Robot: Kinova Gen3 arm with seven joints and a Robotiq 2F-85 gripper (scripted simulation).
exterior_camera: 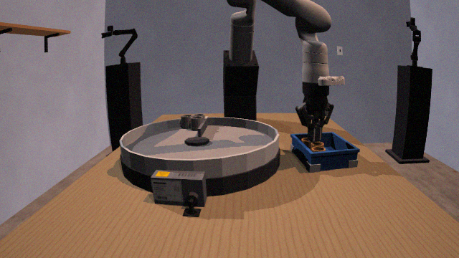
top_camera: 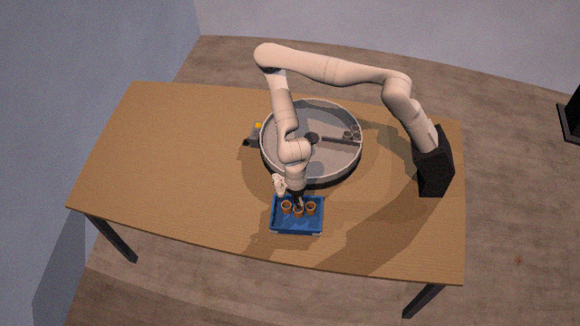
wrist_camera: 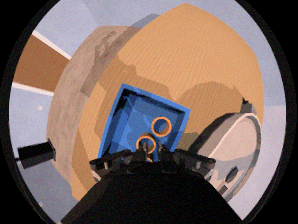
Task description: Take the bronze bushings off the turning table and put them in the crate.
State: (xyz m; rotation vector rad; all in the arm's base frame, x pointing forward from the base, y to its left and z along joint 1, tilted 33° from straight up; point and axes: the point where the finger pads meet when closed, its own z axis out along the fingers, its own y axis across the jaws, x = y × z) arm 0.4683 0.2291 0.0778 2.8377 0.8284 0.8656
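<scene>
My hand is 10 mm past the blue crate, 30 mm to the right of it and 50 mm above it.
</scene>
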